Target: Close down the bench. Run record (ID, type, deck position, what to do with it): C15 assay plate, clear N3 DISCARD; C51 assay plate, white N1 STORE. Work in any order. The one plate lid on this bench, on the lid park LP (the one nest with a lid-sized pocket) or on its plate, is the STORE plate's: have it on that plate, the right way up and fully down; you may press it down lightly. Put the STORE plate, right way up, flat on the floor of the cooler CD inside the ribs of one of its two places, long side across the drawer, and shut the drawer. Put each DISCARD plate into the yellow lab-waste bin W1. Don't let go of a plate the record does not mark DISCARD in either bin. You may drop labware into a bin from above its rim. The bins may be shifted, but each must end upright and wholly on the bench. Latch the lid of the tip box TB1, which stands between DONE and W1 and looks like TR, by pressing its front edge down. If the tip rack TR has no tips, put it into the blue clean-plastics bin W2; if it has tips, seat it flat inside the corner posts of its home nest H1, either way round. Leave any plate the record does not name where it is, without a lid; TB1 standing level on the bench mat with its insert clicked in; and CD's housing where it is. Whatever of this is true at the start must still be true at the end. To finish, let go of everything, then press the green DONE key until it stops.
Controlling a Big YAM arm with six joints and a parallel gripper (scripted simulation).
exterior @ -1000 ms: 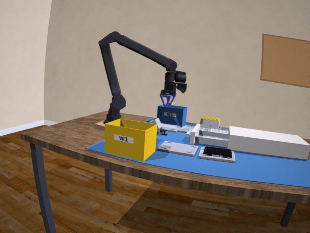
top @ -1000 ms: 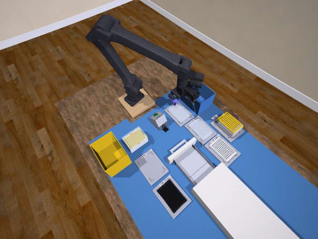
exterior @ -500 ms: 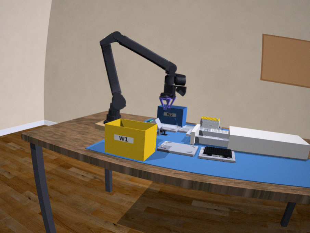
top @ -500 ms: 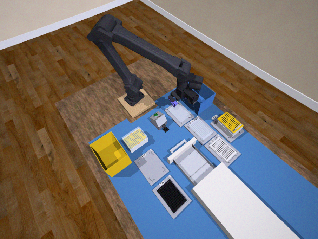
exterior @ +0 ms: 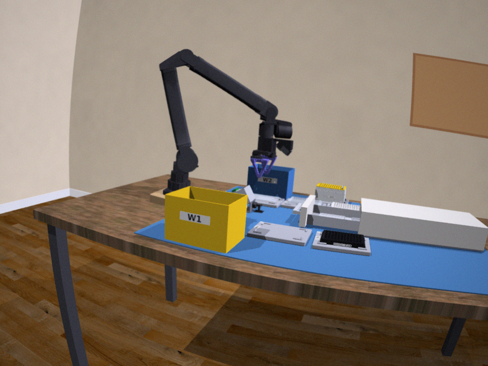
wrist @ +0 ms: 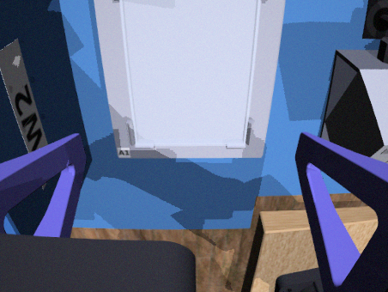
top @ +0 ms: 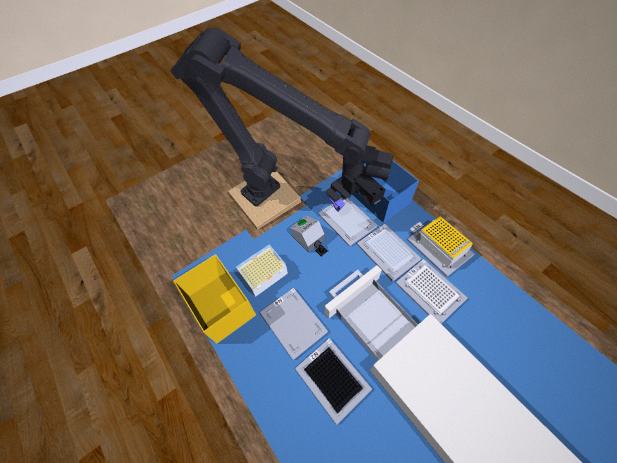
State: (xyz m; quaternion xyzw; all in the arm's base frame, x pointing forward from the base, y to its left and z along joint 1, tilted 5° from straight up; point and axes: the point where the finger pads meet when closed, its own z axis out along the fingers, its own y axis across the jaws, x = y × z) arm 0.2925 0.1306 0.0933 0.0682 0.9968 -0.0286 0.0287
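Now: the clear plate lid 10 cm below my hand. Also, from my hand: N3 label (10 cm below, 10 cm ahead, 1 cm to the left); lid park nest LP (11 cm below); green DONE key (14 cm to the right, 7 cm behind, 5 cm below).
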